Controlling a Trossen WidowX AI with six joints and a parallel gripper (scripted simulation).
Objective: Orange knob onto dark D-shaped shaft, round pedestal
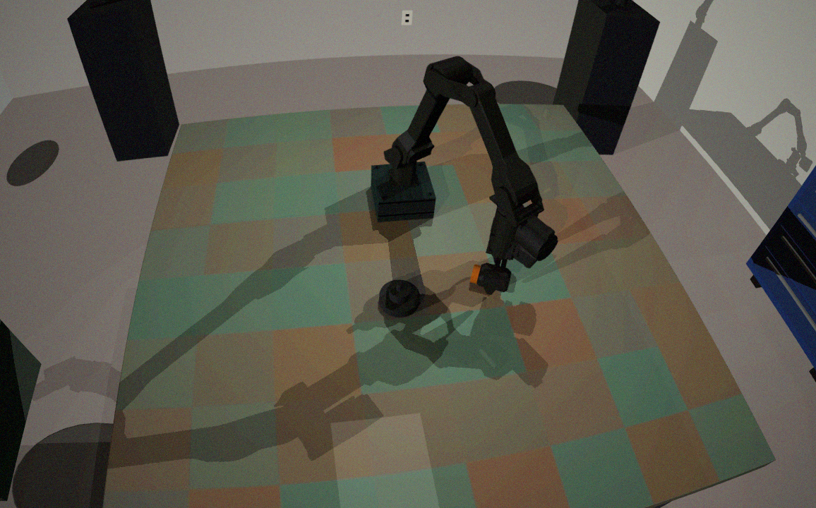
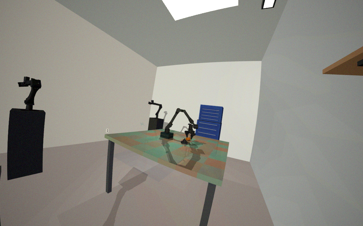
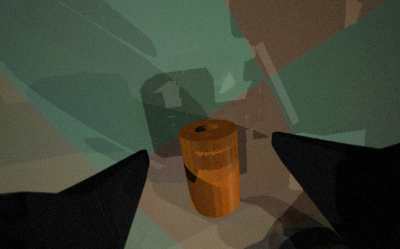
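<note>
Now: gripper tip 1 cm past the orange knob and 2 cm to the left of it. The rest, counted from my gripper tip: pedestal 2 cm ahead, 21 cm to the right, 1 cm above.
</note>
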